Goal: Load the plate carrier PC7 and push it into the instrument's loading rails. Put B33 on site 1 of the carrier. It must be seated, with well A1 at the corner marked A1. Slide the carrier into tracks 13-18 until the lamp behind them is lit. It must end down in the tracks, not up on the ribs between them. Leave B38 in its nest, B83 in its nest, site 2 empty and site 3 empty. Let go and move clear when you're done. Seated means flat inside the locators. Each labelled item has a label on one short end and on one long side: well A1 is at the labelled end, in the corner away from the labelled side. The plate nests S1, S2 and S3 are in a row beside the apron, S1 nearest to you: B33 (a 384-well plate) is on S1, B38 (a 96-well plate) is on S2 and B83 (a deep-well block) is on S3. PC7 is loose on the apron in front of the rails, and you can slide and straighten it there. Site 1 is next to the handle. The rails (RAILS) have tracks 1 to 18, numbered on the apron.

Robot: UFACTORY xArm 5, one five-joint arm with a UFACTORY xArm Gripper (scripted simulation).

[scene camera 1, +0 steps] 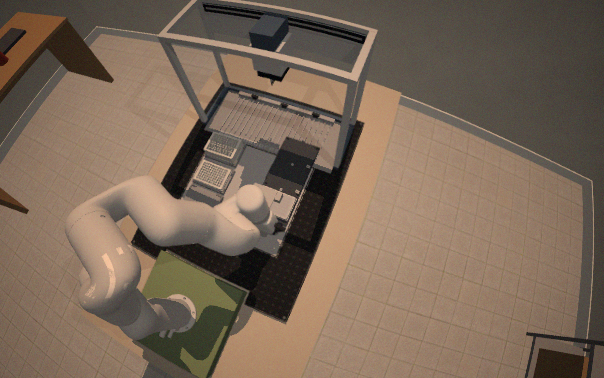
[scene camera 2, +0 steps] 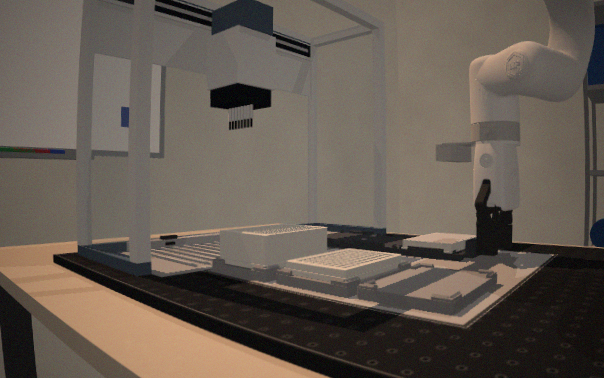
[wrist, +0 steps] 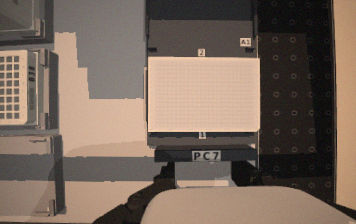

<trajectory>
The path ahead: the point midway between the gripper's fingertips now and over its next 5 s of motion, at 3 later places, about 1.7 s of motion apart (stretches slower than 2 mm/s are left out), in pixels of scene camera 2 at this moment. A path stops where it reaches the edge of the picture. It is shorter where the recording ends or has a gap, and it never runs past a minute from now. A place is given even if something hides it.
My gripper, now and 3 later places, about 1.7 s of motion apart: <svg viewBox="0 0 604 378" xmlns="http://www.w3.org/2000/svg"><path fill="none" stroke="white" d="M494 251L467 249L442 247L426 245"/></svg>
</trajectory>
